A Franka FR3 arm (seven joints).
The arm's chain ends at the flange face. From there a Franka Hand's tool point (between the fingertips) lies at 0.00 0.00 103.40 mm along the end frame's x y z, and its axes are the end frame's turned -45 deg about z.
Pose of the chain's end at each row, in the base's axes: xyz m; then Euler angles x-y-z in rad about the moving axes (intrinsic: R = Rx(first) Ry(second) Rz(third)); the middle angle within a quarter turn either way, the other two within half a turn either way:
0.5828, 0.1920, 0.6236, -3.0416, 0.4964, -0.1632
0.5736, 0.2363, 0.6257, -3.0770, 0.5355, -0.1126
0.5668, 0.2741, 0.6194, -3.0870, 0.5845, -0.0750
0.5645, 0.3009, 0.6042, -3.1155, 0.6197, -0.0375
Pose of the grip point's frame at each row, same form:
0.6320, 0.2011, 0.5331, -3.0416, 0.4964, -0.9486
0.6264, 0.2420, 0.5370, -3.0770, 0.5355, -0.8980
0.6239, 0.2788, 0.5333, -3.0870, 0.5845, -0.8604
0.6246, 0.3031, 0.5201, -3.1155, 0.6197, -0.8229

